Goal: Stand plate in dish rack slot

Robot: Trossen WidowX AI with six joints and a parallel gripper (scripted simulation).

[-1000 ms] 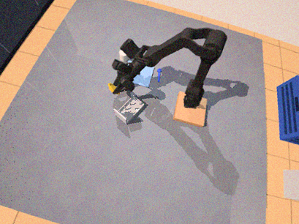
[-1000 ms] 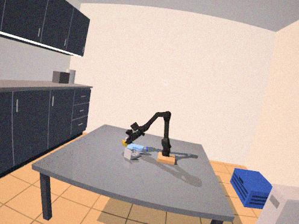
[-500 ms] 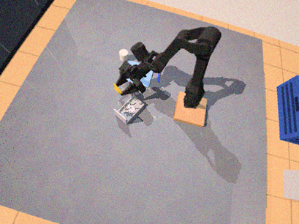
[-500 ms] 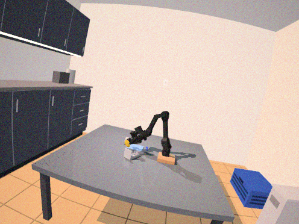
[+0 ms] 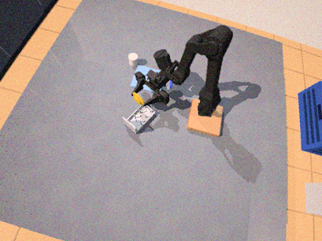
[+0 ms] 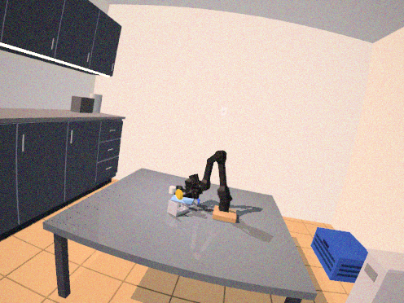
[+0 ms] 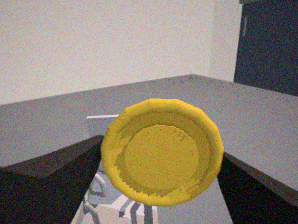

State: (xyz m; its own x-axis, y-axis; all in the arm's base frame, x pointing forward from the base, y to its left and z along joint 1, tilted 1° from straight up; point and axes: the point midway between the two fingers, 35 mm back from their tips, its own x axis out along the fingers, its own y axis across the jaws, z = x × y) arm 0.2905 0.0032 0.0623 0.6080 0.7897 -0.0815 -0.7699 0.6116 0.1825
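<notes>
Now: gripper tip 7 cm above the dish rack, 4 cm to the right of it and 2 cm past it. The rest, counted from my gripper tip: yellow plate 1 cm to the right; blue spoon 19 cm to the right, 14 cm behind, 9 cm below; light blue mat 17 cm to the right, 9 cm below, 3 cm behind.
</notes>
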